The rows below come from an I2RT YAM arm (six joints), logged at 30 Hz.
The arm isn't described. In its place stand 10 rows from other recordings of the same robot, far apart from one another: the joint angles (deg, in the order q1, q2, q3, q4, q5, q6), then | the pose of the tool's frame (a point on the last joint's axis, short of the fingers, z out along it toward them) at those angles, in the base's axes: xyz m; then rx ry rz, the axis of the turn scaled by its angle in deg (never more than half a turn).
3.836, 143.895, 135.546, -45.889, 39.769, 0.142 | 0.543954 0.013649 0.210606 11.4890 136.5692 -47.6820
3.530, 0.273, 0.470, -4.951, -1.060, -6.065 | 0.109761 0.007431 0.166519 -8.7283 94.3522 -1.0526
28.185, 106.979, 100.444, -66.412, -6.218, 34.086 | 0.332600 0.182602 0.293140 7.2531 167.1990 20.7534
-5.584, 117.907, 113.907, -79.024, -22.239, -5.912 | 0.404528 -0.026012 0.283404 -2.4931 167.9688 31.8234
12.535, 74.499, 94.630, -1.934, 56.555, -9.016 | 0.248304 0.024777 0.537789 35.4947 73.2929 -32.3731
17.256, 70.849, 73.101, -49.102, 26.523, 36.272 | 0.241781 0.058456 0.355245 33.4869 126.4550 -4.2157
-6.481, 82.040, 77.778, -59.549, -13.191, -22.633 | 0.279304 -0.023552 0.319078 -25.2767 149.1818 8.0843
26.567, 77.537, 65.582, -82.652, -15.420, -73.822 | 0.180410 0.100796 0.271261 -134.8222 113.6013 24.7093
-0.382, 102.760, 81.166, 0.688, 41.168, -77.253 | 0.422191 -0.026249 0.300635 -50.8832 114.6180 -87.9250
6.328, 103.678, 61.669, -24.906, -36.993, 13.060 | 0.340328 0.059294 0.156400 -1.4635 154.6216 56.1754
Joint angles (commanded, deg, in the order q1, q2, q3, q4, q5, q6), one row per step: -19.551 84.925 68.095 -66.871 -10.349 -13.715; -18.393 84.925 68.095 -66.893 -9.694 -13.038; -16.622 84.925 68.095 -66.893 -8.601 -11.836; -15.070 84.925 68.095 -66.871 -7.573 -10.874; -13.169 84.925 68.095 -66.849 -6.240 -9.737; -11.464 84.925 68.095 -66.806 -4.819 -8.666; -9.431 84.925 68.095 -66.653 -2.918 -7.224; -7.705 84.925 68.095 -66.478 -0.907 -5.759; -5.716 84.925 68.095 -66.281 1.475 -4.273; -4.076 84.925 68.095 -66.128 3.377 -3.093; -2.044 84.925 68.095 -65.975 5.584 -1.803; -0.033 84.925 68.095 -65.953 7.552 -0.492; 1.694 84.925 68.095 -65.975 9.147 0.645; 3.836 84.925 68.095 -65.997 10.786 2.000; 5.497 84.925 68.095 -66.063 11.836 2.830; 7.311 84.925 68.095 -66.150 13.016 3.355; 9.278 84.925 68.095 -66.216 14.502 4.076; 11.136 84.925 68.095 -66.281 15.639 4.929
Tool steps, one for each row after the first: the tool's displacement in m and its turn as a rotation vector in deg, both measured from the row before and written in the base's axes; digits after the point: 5 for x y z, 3 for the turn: 0.00143 0.00465 -0.00007 -0.501 0.320 0.424; 0.00206 0.00709 -0.00011 -0.855 0.470 0.472; 0.00167 0.00620 -0.00008 -0.852 0.360 0.493; 0.00182 0.00761 -0.00009 -1.137 0.404 0.632; 0.00146 0.00672 -0.00008 -1.252 0.335 0.488; 0.00168 0.00790 -0.00005 -1.709 0.258 0.390; 0.00128 0.00650 0.00000 -1.827 0.148 0.040; 0.00126 0.00750 0.00005 -2.198 0.053 0.231; 0.00087 0.00626 0.00009 -1.756 -0.053 0.239; 0.00080 0.00790 0.00014 -2.041 -0.145 0.482; 0.00031 0.00799 0.00014 -1.792 -0.140 0.472; 0.00000 0.00692 0.00014 -1.439 -0.164 0.411; -0.00026 0.00880 0.00017 -1.447 -0.283 0.613; -0.00050 0.00694 0.00011 -0.930 -0.173 0.723; -0.00079 0.00753 0.00014 -1.098 -0.149 1.160; -0.00103 0.00802 0.00020 -1.360 -0.305 1.091; -0.00123 0.00770 0.00017 -0.985 -0.337 0.903
